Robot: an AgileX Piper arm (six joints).
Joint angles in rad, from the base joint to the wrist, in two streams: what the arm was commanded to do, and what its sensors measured. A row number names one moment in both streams.
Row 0, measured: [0.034, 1.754, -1.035, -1.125, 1.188, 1.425]
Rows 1 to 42, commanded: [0.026, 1.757, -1.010, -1.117, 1.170, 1.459]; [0.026, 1.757, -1.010, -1.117, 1.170, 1.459]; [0.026, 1.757, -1.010, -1.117, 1.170, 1.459]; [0.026, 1.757, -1.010, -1.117, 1.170, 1.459]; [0.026, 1.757, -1.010, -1.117, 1.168, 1.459]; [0.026, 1.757, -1.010, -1.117, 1.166, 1.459]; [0.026, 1.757, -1.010, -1.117, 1.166, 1.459]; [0.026, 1.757, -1.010, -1.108, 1.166, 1.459]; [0.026, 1.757, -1.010, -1.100, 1.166, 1.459]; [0.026, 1.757, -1.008, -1.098, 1.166, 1.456]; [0.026, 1.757, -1.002, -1.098, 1.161, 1.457]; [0.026, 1.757, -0.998, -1.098, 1.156, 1.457]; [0.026, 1.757, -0.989, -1.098, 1.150, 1.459]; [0.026, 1.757, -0.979, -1.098, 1.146, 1.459]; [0.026, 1.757, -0.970, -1.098, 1.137, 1.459]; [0.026, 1.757, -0.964, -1.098, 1.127, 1.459]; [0.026, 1.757, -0.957, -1.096, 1.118, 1.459]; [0.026, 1.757, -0.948, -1.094, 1.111, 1.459]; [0.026, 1.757, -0.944, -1.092, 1.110, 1.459]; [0.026, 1.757, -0.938, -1.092, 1.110, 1.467]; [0.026, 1.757, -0.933, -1.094, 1.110, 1.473]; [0.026, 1.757, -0.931, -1.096, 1.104, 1.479]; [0.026, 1.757, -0.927, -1.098, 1.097, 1.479]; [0.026, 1.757, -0.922, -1.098, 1.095, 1.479]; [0.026, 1.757, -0.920, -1.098, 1.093, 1.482]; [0.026, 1.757, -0.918, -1.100, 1.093, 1.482]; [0.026, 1.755, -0.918, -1.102, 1.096, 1.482]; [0.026, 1.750, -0.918, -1.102, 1.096, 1.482]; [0.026, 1.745, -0.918, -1.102, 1.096, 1.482]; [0.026, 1.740, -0.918, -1.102, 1.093, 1.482]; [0.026, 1.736, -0.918, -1.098, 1.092, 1.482]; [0.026, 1.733, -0.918, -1.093, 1.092, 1.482]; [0.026, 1.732, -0.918, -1.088, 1.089, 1.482]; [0.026, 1.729, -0.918, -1.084, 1.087, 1.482]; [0.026, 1.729, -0.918, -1.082, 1.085, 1.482]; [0.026, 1.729, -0.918, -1.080, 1.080, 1.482]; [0.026, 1.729, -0.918, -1.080, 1.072, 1.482]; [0.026, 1.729, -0.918, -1.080, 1.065, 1.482]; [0.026, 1.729, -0.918, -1.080, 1.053, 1.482]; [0.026, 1.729, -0.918, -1.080, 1.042, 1.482]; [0.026, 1.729, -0.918, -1.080, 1.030, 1.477]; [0.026, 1.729, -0.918, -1.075, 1.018, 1.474]
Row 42, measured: [0.034, 1.731, -0.927, -1.118, 1.077, 1.475]
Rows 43 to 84, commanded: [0.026, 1.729, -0.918, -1.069, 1.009, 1.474]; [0.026, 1.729, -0.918, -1.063, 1.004, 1.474]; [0.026, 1.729, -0.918, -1.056, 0.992, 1.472]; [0.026, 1.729, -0.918, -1.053, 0.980, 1.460]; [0.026, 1.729, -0.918, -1.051, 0.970, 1.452]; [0.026, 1.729, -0.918, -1.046, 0.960, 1.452]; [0.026, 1.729, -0.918, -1.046, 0.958, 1.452]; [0.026, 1.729, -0.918, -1.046, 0.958, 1.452]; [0.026, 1.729, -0.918, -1.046, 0.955, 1.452]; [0.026, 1.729, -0.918, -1.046, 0.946, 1.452]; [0.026, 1.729, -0.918, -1.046, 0.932, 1.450]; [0.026, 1.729, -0.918, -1.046, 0.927, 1.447]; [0.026, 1.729, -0.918, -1.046, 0.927, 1.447]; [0.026, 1.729, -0.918, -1.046, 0.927, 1.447]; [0.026, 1.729, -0.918, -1.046, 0.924, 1.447]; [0.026, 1.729, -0.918, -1.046, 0.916, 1.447]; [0.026, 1.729, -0.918, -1.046, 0.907, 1.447]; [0.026, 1.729, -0.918, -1.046, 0.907, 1.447]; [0.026, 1.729, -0.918, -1.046, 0.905, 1.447]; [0.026, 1.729, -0.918, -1.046, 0.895, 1.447]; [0.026, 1.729, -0.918, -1.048, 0.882, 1.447]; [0.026, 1.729, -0.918, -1.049, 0.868, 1.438]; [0.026, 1.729, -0.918, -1.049, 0.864, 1.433]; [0.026, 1.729, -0.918, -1.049, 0.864, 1.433]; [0.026, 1.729, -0.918, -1.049, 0.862, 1.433]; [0.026, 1.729, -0.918, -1.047, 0.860, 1.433]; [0.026, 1.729, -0.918, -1.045, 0.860, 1.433]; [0.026, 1.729, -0.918, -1.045, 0.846, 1.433]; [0.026, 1.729, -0.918, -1.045, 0.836, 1.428]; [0.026, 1.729, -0.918, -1.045, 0.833, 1.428]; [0.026, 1.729, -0.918, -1.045, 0.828, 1.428]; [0.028, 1.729, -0.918, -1.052, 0.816, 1.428]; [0.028, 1.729, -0.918, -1.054, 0.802, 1.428]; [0.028, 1.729, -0.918, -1.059, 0.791, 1.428]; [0.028, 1.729, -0.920, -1.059, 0.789, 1.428]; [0.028, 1.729, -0.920, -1.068, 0.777, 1.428]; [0.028, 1.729, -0.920, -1.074, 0.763, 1.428]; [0.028, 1.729, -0.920, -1.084, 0.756, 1.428]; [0.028, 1.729, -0.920, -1.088, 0.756, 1.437]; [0.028, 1.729, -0.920, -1.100, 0.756, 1.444]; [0.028, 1.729, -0.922, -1.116, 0.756, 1.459]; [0.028, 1.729, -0.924, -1.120, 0.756, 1.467]
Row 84, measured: [0.029, 1.729, -0.927, -1.122, 0.811, 1.437]
